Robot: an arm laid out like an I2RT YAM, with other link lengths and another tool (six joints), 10 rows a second.
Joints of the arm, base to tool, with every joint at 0 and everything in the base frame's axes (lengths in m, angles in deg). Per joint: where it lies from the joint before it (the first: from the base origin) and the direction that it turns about. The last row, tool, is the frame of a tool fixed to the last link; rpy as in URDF.
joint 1: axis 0 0 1 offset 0 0 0.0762
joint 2: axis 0 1 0 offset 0.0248 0.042 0.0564
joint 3: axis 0 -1 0 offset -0.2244 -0.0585 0
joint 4: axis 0 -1 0 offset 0.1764 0.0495 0.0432
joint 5: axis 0 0 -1 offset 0.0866 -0.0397 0.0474
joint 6: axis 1 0 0 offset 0.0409 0 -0.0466
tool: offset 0.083 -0.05 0.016 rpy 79 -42.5 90
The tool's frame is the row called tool.
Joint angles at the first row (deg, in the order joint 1, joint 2, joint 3, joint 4, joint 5, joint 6):
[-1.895 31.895 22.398 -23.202 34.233 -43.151]
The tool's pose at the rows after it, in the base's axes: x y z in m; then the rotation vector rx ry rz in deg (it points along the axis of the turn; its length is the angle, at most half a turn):
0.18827 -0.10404 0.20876 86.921 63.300 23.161
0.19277 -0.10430 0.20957 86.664 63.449 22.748
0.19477 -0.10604 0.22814 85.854 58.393 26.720
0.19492 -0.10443 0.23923 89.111 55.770 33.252
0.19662 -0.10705 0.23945 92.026 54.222 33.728
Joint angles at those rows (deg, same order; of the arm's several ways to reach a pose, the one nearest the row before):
[-1.762 33.986 22.381 -21.535 34.610 -42.980]
[-1.757 35.968 22.502 -19.648 34.866 -43.361]
[-2.007 35.697 23.994 -16.716 34.758 -41.869]
[-2.282 35.359 28.488 -21.162 30.835 -36.441]
[-2.548 37.669 30.753 -22.969 30.548 -33.128]

